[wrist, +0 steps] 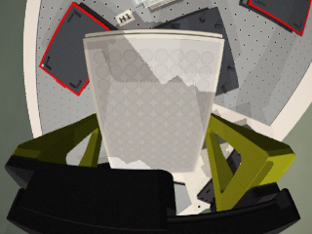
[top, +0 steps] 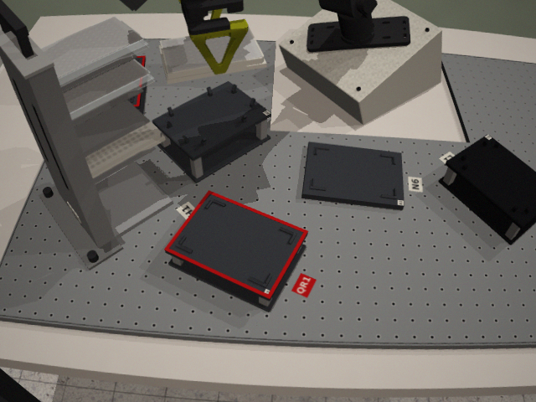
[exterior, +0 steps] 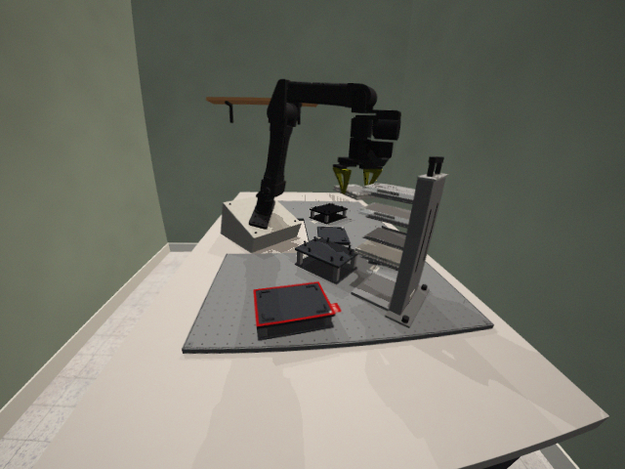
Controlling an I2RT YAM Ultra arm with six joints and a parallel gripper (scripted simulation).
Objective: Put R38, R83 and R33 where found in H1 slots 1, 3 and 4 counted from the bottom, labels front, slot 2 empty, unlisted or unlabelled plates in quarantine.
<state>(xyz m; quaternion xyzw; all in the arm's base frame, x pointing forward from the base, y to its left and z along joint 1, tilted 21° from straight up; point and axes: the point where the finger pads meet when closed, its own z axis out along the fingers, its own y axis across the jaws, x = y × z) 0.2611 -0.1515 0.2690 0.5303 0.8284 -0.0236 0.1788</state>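
Right now my hand is 21 cm above the red-framed quarantine nest QR1, 15 cm short of it and 5 cm to the right of it. From my hand the other things lie so: black regrip nest RG (19 cm below, 8 cm behind, 3 cm to the right); then translucent plate (15 cm to the right, 6 cm ahead, 3 cm above); then plate hotel H1 (20 cm to the right, 11 cm ahead, 8 cm below).
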